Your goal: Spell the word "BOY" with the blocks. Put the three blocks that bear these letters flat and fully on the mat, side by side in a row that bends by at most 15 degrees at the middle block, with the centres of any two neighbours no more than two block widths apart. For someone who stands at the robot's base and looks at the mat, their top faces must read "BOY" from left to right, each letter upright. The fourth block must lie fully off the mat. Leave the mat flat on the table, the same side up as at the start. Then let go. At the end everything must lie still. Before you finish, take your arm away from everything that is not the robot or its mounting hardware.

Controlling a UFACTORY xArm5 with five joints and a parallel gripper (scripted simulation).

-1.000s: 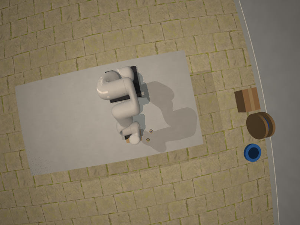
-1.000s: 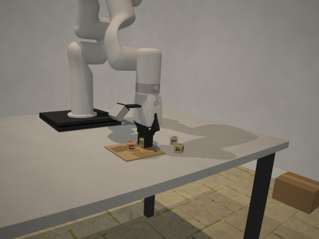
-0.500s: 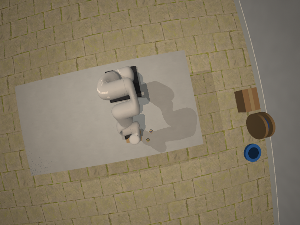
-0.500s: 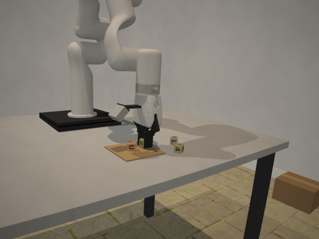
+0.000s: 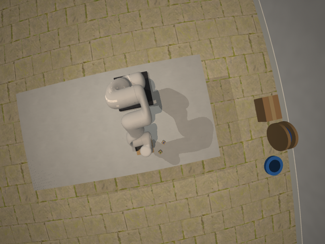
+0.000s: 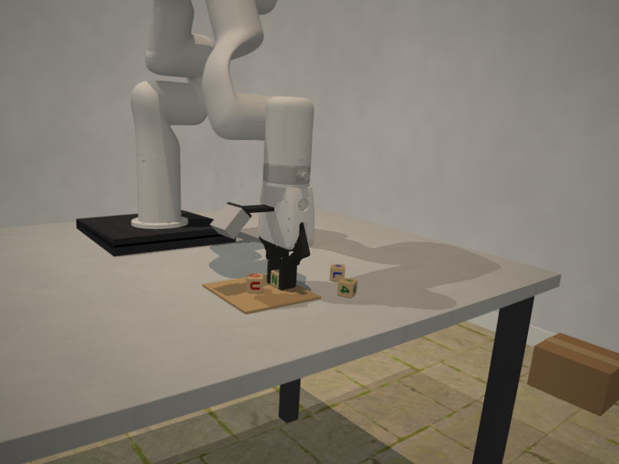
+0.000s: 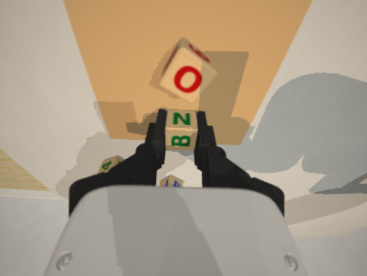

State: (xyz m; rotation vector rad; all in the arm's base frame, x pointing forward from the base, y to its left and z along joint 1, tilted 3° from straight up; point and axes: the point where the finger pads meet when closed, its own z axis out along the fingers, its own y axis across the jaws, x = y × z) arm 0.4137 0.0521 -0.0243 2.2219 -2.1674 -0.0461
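The tan mat lies 40 mm to the right of my hand and 20 mm below it.
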